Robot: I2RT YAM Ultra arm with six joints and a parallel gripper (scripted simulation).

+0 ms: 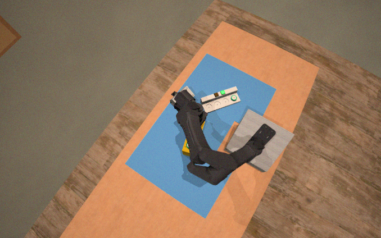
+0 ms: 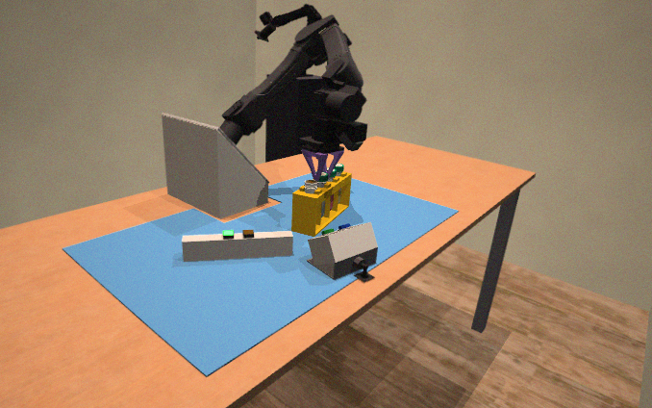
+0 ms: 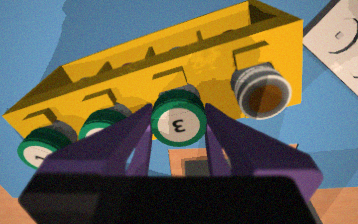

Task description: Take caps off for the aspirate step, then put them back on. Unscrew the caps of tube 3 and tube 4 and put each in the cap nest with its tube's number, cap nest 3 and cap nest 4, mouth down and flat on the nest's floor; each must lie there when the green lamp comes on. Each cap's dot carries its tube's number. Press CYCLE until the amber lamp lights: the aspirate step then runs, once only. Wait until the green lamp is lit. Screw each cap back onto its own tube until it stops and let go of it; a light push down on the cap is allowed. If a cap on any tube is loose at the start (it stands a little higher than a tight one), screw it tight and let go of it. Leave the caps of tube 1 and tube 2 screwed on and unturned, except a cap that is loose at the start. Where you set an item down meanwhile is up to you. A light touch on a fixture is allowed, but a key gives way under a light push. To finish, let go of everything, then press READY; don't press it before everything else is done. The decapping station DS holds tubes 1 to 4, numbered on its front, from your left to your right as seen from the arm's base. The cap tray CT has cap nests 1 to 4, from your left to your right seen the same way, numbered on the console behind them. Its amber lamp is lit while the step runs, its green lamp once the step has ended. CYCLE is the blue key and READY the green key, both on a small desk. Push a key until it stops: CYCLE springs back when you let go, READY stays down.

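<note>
Now: the cap 3 right at my hand. The rest, counted from my hand: green key (15 cm ahead, 13 cm to the right, 5 cm below); then blue key (15 cm ahead, 8 cm to the right, 5 cm below); then cap 2 (2 cm behind, 5 cm to the left, 1 cm below).
</note>
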